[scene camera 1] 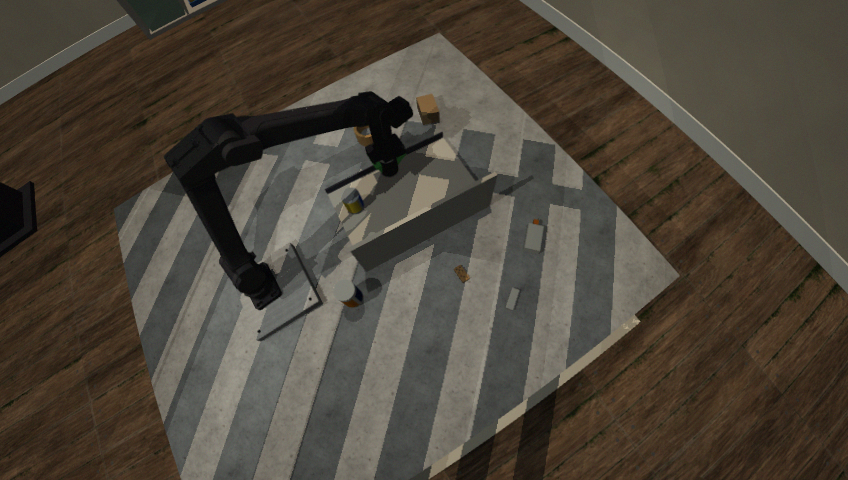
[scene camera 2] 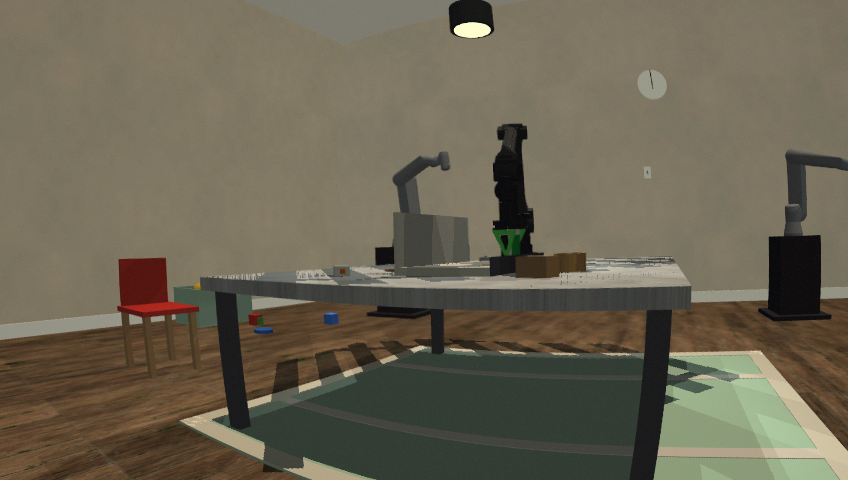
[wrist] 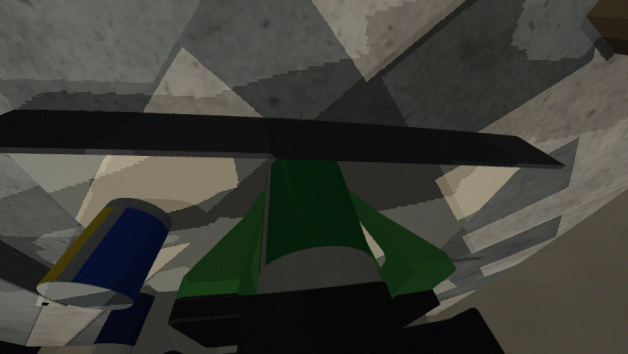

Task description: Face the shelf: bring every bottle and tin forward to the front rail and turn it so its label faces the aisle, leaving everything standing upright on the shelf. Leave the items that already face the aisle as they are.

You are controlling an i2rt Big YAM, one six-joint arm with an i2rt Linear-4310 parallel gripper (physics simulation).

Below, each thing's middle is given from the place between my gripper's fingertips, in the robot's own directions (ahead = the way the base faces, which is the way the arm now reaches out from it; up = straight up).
I see my gripper 30 mm to the right of the black rail (wrist: 36,131) and 30 mm above it. Round my hand: shelf (scene camera 2: 424,245) 10 mm behind, 110 mm to the right, 30 mm above; cream shelf board (scene camera 1: 428,174) 10 mm behind, 110 mm to the right, 40 mm below; grey shelf back panel (scene camera 1: 401,236) 30 mm behind, 250 mm to the right, 30 mm above.
